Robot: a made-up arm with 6 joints. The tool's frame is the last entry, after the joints.
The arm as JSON. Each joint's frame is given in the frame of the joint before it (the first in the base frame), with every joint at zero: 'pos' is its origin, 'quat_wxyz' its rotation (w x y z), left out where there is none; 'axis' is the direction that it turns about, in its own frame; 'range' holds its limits. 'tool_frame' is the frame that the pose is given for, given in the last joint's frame.
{
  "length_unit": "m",
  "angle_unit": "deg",
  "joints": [
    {
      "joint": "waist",
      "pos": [
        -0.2,
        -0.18,
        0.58
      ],
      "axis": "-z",
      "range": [
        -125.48,
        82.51
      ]
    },
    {
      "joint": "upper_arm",
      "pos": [
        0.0,
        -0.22,
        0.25
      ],
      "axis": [
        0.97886,
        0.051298,
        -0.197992
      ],
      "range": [
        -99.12,
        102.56
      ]
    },
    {
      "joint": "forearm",
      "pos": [
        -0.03,
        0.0,
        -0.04
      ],
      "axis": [
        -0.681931,
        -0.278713,
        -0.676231
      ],
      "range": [
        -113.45,
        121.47
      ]
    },
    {
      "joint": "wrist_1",
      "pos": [
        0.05,
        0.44,
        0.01
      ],
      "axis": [
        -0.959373,
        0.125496,
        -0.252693
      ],
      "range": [
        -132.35,
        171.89
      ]
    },
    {
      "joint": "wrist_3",
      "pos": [
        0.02,
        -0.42,
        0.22
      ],
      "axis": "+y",
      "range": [
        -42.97,
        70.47
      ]
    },
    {
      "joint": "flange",
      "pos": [
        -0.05,
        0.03,
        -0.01
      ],
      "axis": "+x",
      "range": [
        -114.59,
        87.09
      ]
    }
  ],
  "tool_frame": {
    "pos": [
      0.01,
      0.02,
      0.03
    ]
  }
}
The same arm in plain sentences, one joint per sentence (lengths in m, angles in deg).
The arm has six revolute joints in a row. What follows holds with every joint at zero, and every direction is one of the base frame's.
Joint 1 sits 0.2 m along -x and 0.18 m along -y and 0.58 m along +z from the base frame's origin and turns about -z, from -125.48 to 82.51 deg.
Joint 2 sits 0.22 m along -y and 0.25 m along +z from joint 1 and turns about the direction (0.97886, 0.051298, -0.197992), from -99.12 to 102.56 deg.
Joint 3 sits 0.03 m along -x and 0.04 m along -z from joint 2 and turns about the direction (-0.681931, -0.278713, -0.676231), from -113.45 to 121.47 deg.
Joint 4 sits 0.05 m along +x and 0.44 m along +y and 0.01 m along +z from joint 3 and turns about the direction (-0.959373, 0.125496, -0.252693), from -132.35 to 171.89 deg.
Joint 5 sits 0.02 m along +x and 0.42 m along -y and 0.22 m along +z from joint 4 and turns about +y, from -42.97 to 70.47 deg.
Joint 6 sits 0.05 m along -x and 0.03 m along +y and 0.01 m along -z from joint 5 and turns about +x, from -114.59 to 87.09 deg.
The tool frame, which is the frame that the pose is given for, sits 0.01 m along +x and 0.02 m along +y and 0.03 m along +z from joint 6; its axes are parallel to the base frame's.

